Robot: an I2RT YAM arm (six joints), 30 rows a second.
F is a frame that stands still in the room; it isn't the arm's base.
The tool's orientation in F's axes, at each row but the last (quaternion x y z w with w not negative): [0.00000, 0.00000, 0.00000, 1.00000]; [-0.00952, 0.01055, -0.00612, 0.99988]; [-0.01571, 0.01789, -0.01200, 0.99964]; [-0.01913, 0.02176, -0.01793, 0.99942]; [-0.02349, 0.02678, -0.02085, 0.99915]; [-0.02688, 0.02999, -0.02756, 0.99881]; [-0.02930, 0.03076, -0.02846, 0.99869]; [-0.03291, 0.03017, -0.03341, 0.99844]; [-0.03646, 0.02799, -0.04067, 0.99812]
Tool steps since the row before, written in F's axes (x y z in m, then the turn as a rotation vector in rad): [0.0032, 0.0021, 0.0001, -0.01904, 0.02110, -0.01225]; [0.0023, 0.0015, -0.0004, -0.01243, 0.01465, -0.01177]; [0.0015, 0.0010, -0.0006, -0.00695, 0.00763, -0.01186]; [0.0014, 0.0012, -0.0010, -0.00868, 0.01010, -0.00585]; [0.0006, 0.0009, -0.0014, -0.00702, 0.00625, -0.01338]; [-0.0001, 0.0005, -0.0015, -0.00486, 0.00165, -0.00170]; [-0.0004, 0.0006, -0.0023, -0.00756, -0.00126, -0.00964]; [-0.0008, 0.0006, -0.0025, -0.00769, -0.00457, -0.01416]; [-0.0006, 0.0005, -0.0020, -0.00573, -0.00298, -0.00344]
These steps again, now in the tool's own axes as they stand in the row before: [0.0032, 0.0021, 0.0001, -0.01904, 0.02110, -0.01225]; [0.0023, 0.0015, -0.0003, -0.01236, 0.01472, -0.01175]; [0.0015, 0.0011, -0.0005, -0.00671, 0.00784, -0.01186]; [0.0014, 0.0013, -0.0009, -0.00879, 0.01001, -0.00585]; [0.0006, 0.0010, -0.0013, -0.00657, 0.00660, -0.01344]; [0.0000, 0.0006, -0.0015, -0.00484, 0.00148, -0.00191]; [-0.0003, 0.0007, -0.0023, -0.00688, -0.00109, -0.01015]; [-0.0007, 0.0007, -0.0025, -0.00652, -0.00409, -0.01487]; [-0.0005, 0.0006, -0.0020, -0.00527, -0.00316, -0.00397]
